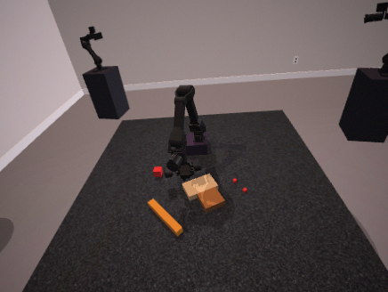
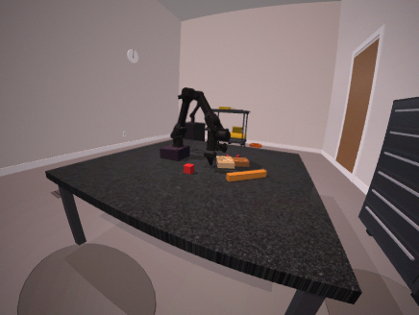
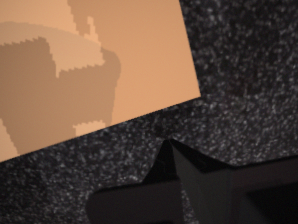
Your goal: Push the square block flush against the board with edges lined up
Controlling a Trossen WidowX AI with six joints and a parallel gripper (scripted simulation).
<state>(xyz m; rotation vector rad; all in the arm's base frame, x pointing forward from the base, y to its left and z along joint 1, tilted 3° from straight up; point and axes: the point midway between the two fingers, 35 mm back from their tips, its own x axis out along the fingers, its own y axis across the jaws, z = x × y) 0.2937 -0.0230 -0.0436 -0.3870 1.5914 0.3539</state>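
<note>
Right now the tan flat block is 40 mm ahead of my gripper tip, 90 mm to the left of it and 10 mm above it. The rest, counted from my gripper tip: red cube: 30 mm behind, 160 mm to the right, 10 mm above; then long orange board: 240 mm ahead, 30 mm to the right, 10 mm above; then orange-brown square block: 110 mm ahead, 160 mm to the left, 10 mm above.
</note>
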